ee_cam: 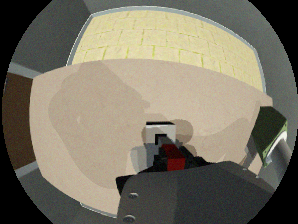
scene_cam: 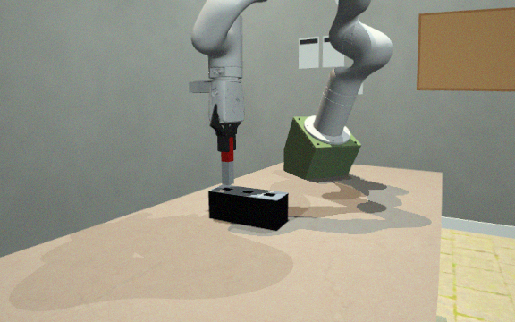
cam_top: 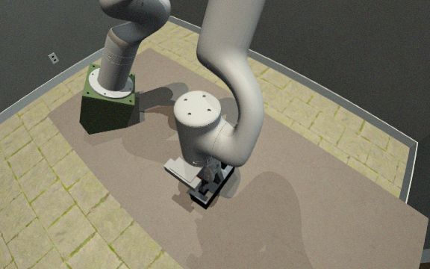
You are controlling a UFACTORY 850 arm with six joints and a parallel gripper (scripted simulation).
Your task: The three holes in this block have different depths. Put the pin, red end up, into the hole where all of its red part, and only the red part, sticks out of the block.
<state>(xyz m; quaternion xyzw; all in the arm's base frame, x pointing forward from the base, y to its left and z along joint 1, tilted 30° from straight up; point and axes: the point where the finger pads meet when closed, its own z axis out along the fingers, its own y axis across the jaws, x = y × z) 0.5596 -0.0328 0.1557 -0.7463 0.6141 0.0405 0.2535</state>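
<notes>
My hand is 10 mm past the black block, 60 mm to the right of it and 150 mm above it. The rest, counted from my hand: pin: 20 mm below.
</notes>
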